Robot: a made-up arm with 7 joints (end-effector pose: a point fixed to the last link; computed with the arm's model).
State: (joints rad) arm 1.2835 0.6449 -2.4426 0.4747 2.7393 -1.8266 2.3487
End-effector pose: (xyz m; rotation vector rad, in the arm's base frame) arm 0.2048 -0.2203 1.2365 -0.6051 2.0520 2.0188
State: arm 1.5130 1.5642 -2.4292 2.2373 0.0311 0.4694 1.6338
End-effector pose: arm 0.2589 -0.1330 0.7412 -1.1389 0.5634 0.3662
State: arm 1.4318 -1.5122 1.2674 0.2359 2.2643 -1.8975 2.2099
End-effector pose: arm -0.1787 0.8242 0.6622 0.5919 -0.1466 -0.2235
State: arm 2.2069 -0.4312 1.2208 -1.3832 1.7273 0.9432 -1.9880
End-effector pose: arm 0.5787 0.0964 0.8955 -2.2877 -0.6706 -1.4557
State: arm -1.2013 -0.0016 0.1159 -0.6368 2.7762 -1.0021 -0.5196
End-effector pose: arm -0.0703 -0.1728 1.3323 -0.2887 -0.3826 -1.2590
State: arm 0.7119 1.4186 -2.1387 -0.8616 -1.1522 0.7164 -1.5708
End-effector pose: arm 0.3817 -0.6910 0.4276 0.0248 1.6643 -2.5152
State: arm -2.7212 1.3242 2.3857 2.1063 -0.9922 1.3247 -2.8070
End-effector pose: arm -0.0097 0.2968 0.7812 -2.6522 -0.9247 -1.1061
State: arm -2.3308 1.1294 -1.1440 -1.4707 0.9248 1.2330 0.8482
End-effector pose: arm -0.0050 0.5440 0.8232 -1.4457 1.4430 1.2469
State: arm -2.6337 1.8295 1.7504 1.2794 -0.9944 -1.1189 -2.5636
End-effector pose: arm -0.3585 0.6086 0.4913 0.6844 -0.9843 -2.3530
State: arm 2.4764 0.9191 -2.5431 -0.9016 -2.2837 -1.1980 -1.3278
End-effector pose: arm -0.5889 -0.3724 0.7186 1.2099 1.0046 -1.4646
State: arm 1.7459 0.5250 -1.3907 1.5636 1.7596 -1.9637 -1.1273
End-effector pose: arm 0.3221 -0.2439 0.8963 -1.1290 0.6361 0.9774
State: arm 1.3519 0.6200 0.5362 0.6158 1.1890 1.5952 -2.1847
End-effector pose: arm -0.0186 -0.5826 1.0500 1.6491 -1.0172 -1.6450
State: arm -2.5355 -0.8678 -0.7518 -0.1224 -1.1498 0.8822 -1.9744
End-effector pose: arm 0.6492 -0.3898 1.0481 1.2855 0.4966 -0.2751
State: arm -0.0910 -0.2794 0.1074 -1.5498 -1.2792 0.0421 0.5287
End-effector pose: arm -0.5448 0.0112 0.7926 -0.6911 -1.7032 0.4581
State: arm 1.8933 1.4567 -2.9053 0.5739 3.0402 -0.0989 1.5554
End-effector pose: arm -0.1739 -0.7670 0.8168 0.0390 -1.1231 2.6016
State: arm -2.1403 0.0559 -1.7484 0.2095 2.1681 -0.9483 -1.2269
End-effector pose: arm -0.0479 -0.1054 1.3478 0.1080 -1.5042 2.6706
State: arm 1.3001 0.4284 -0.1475 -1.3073 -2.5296 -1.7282 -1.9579
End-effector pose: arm -0.0821 0.0225 1.1687 0.8451 1.0675 -2.2086
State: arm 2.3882 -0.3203 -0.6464 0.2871 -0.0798 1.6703 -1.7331
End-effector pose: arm 0.2097 0.0577 1.3284 1.7101 -0.0977 -0.1257
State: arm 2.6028 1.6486 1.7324 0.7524 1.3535 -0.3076 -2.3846
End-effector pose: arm -0.7943 -0.1610 0.4276 -2.0647 -0.5505 1.4885
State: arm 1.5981 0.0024 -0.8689 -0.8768 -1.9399 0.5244 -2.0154
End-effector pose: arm -0.2434 0.2585 1.2420 -0.6086 1.5090 2.5281
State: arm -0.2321 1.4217 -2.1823 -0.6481 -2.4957 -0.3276 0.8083
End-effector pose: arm 0.8557 -0.0077 0.4327 -1.9904 0.7803 -1.5514
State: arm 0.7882 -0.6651 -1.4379 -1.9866 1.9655 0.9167 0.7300
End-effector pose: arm -0.3569 -0.1114 0.7328 1.5332 0.3435 0.0120
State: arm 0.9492 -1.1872 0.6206 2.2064 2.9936 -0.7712 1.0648
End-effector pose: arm -0.1954 -0.0452 0.8253 1.8653 -0.5903 1.2849
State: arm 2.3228 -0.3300 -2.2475 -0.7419 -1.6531 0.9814 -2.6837
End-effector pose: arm -0.0668 0.2661 1.2874 -0.2459 -1.5997 -1.8151
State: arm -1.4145 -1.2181 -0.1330 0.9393 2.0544 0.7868 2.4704
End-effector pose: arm -0.0835 -0.6131 1.0545 -0.6867 0.9995 -2.6781
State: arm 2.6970 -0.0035 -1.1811 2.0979 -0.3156 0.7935 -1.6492
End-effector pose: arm 0.0684 -0.3768 0.7479 2.8675 -0.3123 0.3848
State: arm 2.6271 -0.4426 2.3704 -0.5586 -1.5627 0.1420 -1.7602
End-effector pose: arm 0.3363 -0.0530 1.3210 0.1295 0.2877 -1.7637
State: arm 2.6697 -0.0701 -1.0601 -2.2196 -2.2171 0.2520 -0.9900
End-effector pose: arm 0.0313 0.3621 0.6596 -1.5514 1.9392 0.5638
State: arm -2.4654 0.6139 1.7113 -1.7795 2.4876 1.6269 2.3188
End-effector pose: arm -0.3170 -0.1335 0.7434 0.0638 1.8920 -0.7026
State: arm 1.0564 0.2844 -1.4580 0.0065 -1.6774 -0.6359 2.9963
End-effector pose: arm 0.1794 -0.2398 1.3420 0.5337 0.7886 -0.8515
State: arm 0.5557 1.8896 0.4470 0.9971 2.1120 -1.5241 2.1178
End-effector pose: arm 0.4074 -0.3178 -0.0433 -1.9696 -0.7166 -0.1857
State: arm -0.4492 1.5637 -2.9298 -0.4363 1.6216 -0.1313 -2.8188
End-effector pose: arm 0.7998 0.2970 0.2948 -2.0649 0.7493 -1.2591
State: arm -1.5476 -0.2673 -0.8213 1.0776 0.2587 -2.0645 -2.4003
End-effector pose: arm -0.1556 -0.0340 1.2215 0.5110 1.2487 -1.2263
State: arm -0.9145 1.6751 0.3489 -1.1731 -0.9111 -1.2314 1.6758
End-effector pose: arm 0.3179 0.5143 0.8495 0.6159 0.2305 -0.0015
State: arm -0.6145 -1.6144 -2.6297 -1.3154 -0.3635 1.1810 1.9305
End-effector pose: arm -0.3975 -0.4967 0.7824 0.1341 -1.8315 1.3501
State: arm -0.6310 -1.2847 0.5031 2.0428 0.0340 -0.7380 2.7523
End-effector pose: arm -0.0436 -0.3268 0.9499 -0.1034 0.5680 -2.2364
